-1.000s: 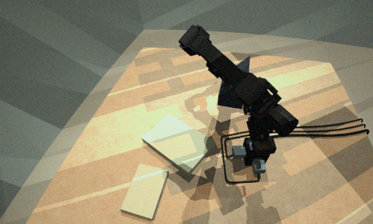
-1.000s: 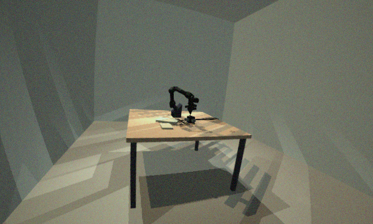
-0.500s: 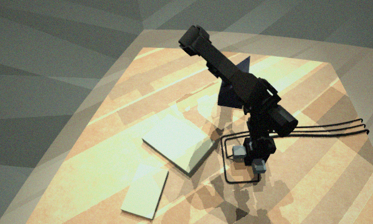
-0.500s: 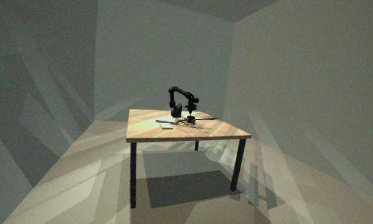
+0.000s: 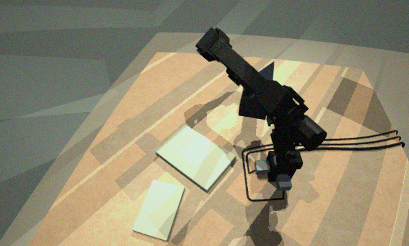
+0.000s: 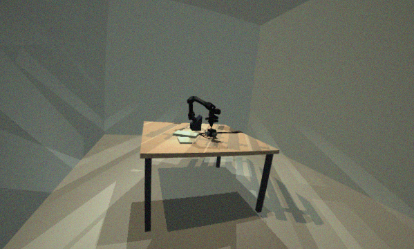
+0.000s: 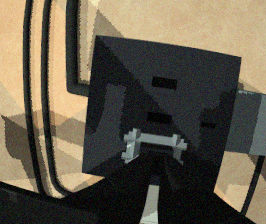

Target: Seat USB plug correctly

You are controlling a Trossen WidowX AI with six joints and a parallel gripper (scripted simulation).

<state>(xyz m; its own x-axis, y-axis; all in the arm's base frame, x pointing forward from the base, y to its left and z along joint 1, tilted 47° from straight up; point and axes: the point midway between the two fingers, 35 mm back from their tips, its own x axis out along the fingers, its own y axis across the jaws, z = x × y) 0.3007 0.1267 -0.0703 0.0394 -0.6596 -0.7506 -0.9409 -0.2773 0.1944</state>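
The grey USB plug is 2 cm below my gripper tip.
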